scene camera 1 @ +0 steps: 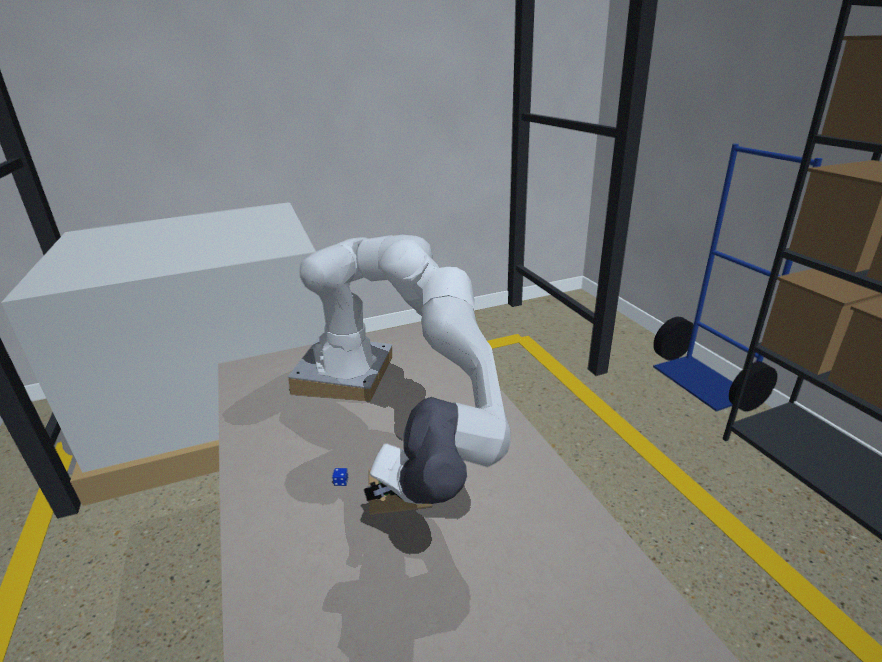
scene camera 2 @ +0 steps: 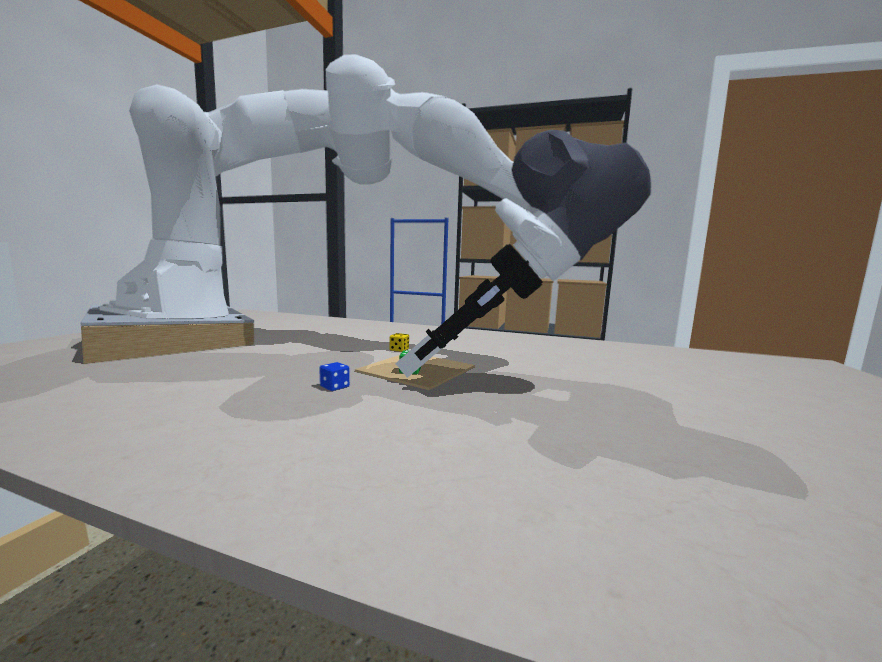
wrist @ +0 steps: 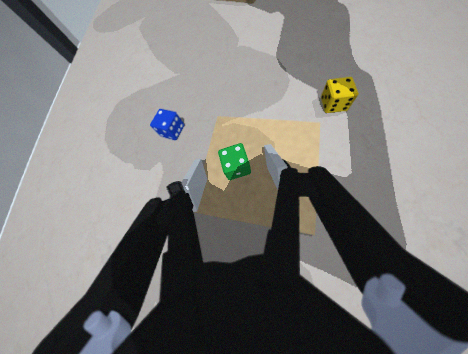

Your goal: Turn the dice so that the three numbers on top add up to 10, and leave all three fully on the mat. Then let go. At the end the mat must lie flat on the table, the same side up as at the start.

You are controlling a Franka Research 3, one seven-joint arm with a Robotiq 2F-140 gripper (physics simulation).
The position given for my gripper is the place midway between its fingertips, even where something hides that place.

Note:
I see my gripper [scene camera 2: 410, 362], a tan mat [scene camera 2: 435, 371], a blue die [scene camera 2: 333, 376], a green die [wrist: 234, 161] and a yellow die [wrist: 338, 95].
The tan mat shows as well in scene camera 1 [scene camera 1: 389, 503] and in the wrist view [wrist: 251, 198]. The blue die also shows in the wrist view [wrist: 168, 124]. My gripper shows as well in the wrist view [wrist: 234, 162].

